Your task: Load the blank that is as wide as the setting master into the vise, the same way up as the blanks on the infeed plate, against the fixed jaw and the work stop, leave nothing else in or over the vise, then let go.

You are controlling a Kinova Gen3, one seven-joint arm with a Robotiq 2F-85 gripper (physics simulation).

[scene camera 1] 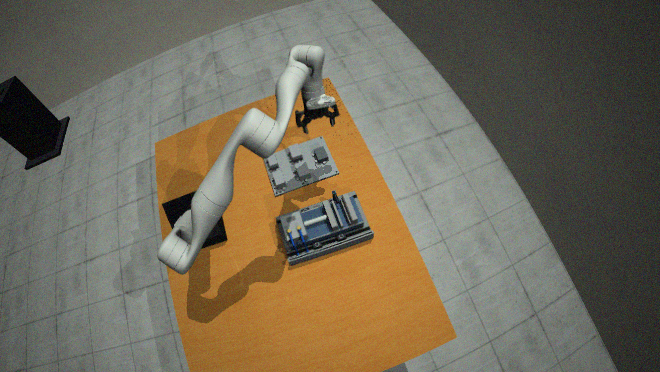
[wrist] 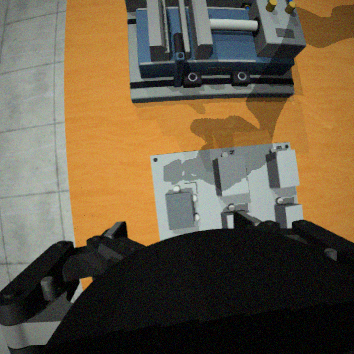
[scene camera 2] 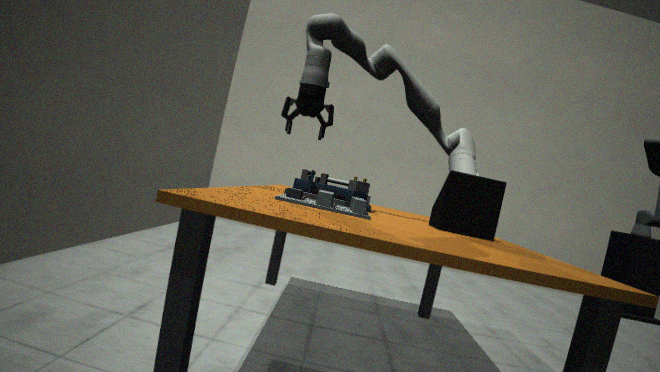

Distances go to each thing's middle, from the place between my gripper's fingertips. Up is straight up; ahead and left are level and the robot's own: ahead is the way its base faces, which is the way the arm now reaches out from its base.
My gripper is now 100 mm past the grey infeed plate [scene camera 1: 327,170] and 180 mm above it.
